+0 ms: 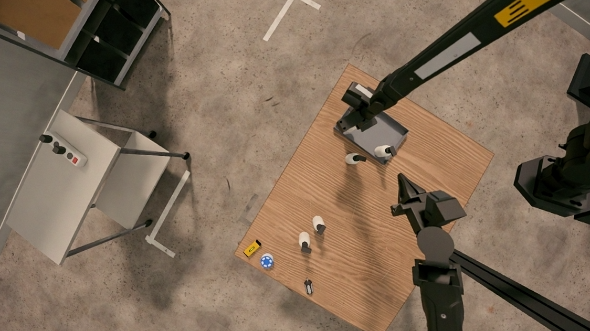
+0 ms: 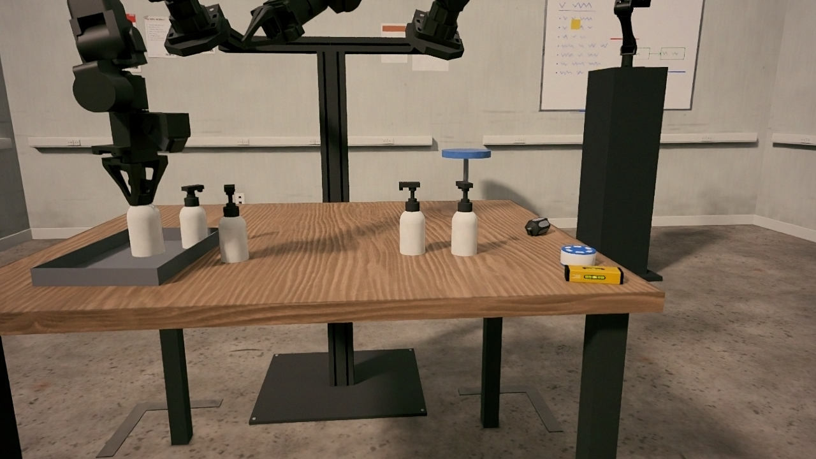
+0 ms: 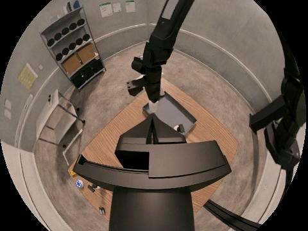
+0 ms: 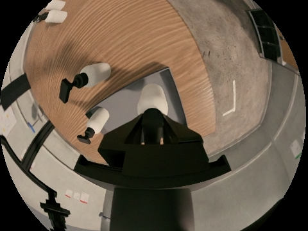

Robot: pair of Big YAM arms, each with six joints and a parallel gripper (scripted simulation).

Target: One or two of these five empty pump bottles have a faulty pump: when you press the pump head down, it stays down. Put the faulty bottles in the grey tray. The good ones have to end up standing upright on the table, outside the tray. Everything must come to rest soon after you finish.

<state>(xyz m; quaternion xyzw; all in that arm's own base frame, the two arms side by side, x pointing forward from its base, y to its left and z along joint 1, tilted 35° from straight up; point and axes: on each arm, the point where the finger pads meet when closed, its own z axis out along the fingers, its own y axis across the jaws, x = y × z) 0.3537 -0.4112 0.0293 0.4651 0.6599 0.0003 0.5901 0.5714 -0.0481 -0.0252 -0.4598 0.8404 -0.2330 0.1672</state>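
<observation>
Right now the grey tray is 100 mm behind my right hand, 40 mm to the right of it and 120 mm below it. Also, from my right hand: black object (190 mm behind, 770 mm to the left, 110 mm below).
</observation>
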